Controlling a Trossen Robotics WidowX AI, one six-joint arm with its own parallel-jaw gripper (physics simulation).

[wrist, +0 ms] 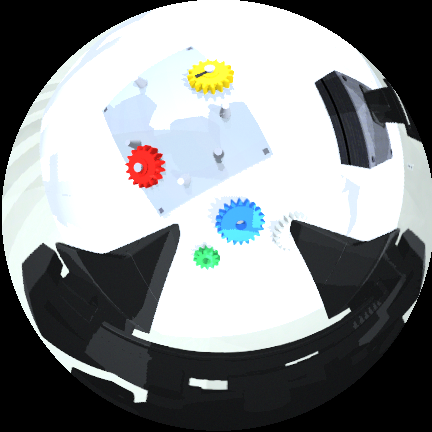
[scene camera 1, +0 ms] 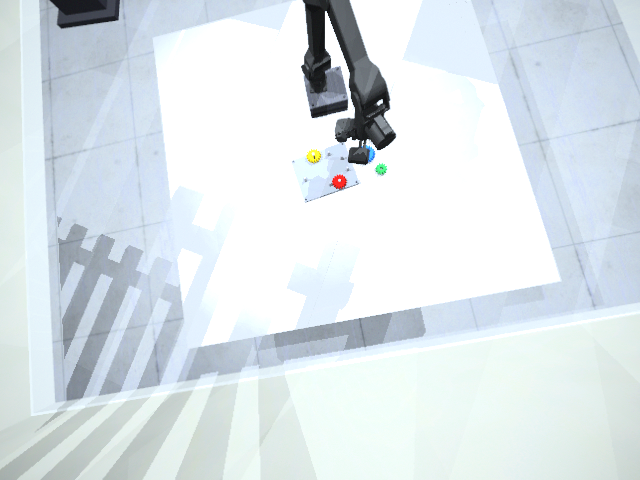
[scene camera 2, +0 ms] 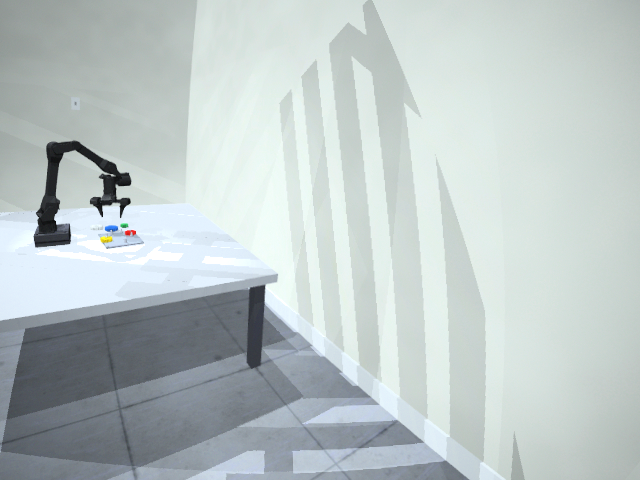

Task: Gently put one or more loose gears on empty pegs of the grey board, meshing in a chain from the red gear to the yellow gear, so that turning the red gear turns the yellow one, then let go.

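Places are measured from the arm's base along level axes (x up, y left, z back), in metres.
Pixels of known places: gripper, fingertip midpoint: [wrist: 236,227] [scene camera 1: 359,147] [scene camera 2: 111,217]; arm's base, link origin: [scene camera 1: 318,84] [scene camera 2: 47,231].
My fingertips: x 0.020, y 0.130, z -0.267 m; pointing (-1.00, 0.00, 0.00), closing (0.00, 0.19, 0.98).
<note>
For each thing: its middle in the pictures, then the offset to it from my fingertips. "pt": a spot on its surface instead. Level surfaces: height alone.
- grey board, body centre: [wrist: 169,110] [scene camera 1: 323,169] [scene camera 2: 119,236] dx -0.061, dy -0.127, dz -0.042 m
- yellow gear, body centre: [wrist: 210,74] [scene camera 1: 313,155] [scene camera 2: 106,239] dx -0.059, dy -0.162, dz +0.014 m
- red gear, surface spot: [wrist: 145,166] [scene camera 1: 340,178] [scene camera 2: 128,230] pt dx -0.051, dy -0.070, dz -0.084 m
- loose blue gear, body centre: [wrist: 239,221] [scene camera 1: 366,154] [scene camera 2: 111,228] dx -0.067, dy +0.031, dz +0.007 m
- small green gear, body centre: [wrist: 206,256] [scene camera 1: 381,169] [scene camera 2: 124,225] dx -0.067, dy +0.081, dz -0.054 m
- white gear, body centre: [wrist: 293,232] [scene camera 2: 96,227] dx -0.067, dy +0.068, dz +0.086 m
- white table, surface height: dx -0.076 m
The grey board [scene camera 1: 320,173] [wrist: 185,135] [scene camera 2: 120,242] lies on the table. On it sit the yellow gear [scene camera 1: 313,156] [scene camera 2: 106,239] [wrist: 211,77] and the red gear [scene camera 1: 339,181] [scene camera 2: 130,232] [wrist: 145,166]; several bare pegs stand on it. Beside the board lie the loose blue gear [scene camera 1: 371,153] [scene camera 2: 111,227] [wrist: 240,221], the small green gear [scene camera 1: 381,168] [scene camera 2: 124,225] [wrist: 206,257] and a white gear [scene camera 2: 96,227] [wrist: 283,232], partly hidden by a finger in the wrist view. My gripper [scene camera 2: 111,215] [wrist: 236,227] is open and empty, above the loose gears.
The arm's dark base [scene camera 1: 328,95] [scene camera 2: 52,235] [wrist: 357,125] stands on the white table [scene camera 1: 413,232] [scene camera 2: 206,268] near the board. A wall [scene camera 2: 542,206] rises beyond the table. Striped shadows fall across the table, floor and walls.
</note>
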